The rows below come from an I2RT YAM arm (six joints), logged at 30 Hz.
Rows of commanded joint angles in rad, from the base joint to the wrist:
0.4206 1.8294 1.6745 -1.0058 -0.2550 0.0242
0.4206 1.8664 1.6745 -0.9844 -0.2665 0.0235
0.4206 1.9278 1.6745 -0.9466 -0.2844 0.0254
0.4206 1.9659 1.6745 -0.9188 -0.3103 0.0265
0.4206 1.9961 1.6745 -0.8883 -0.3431 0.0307
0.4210 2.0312 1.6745 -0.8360 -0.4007 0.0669
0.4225 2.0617 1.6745 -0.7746 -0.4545 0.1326
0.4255 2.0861 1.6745 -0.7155 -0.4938 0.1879
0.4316 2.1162 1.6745 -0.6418 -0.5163 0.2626
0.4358 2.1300 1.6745 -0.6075 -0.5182 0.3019
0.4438 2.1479 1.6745 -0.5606 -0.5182 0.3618
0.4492 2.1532 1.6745 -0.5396 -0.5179 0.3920
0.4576 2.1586 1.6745 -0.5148 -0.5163 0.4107
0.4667 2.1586 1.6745 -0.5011 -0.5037 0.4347
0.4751 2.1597 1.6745 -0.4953 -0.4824 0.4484
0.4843 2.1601 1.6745 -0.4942 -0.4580 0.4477
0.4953 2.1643 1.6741 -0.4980 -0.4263 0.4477
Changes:
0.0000 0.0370 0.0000 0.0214 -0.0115 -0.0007
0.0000 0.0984 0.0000 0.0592 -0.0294 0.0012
0.0000 0.1365 0.0000 0.0870 -0.0553 0.0023
0.0000 0.1667 0.0000 0.1175 -0.0881 0.0065
0.0004 0.2018 0.0000 0.1698 -0.1457 0.0427
0.0019 0.2323 0.0000 0.2312 -0.1995 0.1084
0.0049 0.2567 0.0000 0.2903 -0.2388 0.1637
0.0110 0.2868 0.0000 0.3640 -0.2613 0.2384
0.0152 0.3006 0.0000 0.3983 -0.2632 0.2777
0.0232 0.3185 0.0000 0.4452 -0.2632 0.3376
0.0286 0.3238 0.0000 0.4662 -0.2629 0.3678
0.0370 0.3292 0.0000 0.4910 -0.2613 0.3865
0.0461 0.3292 0.0000 0.5047 -0.2487 0.4105
0.0545 0.3303 0.0000 0.5105 -0.2274 0.4242
0.0637 0.3307 0.0000 0.5116 -0.2030 0.4235
0.0747 0.3349 -0.0004 0.5078 -0.1713 0.4235

